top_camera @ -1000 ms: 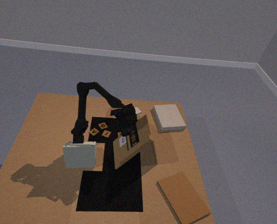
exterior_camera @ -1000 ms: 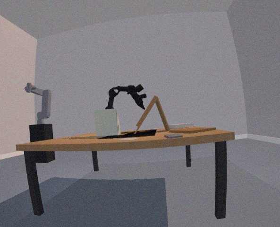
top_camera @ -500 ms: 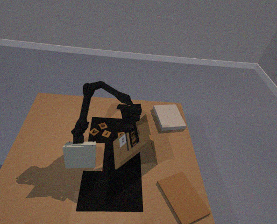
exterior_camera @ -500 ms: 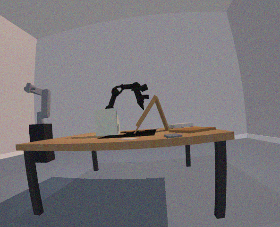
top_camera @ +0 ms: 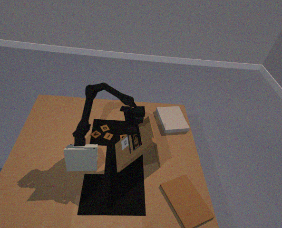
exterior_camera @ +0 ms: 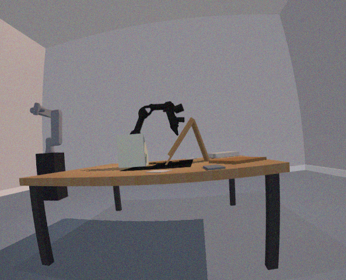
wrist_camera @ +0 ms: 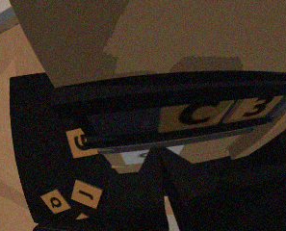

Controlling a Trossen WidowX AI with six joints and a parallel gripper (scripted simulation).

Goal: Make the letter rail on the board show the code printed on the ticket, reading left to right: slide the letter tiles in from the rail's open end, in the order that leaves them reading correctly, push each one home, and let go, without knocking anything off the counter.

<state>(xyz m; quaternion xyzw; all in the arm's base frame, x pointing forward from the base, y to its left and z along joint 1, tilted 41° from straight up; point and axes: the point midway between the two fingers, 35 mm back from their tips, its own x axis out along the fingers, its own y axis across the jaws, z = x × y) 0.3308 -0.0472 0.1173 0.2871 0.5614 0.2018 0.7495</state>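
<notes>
Now: the white ticket 40 mm behind my gripper tip and 110 mm below it. Round my gripper tip: letter tile 30 mm behind, 120 mm to the left, 190 mm below; then black mat 140 mm behind, 70 mm to the right, 200 mm below; then small white pad 130 mm ahead, 390 mm to the left, 190 mm below.
</notes>
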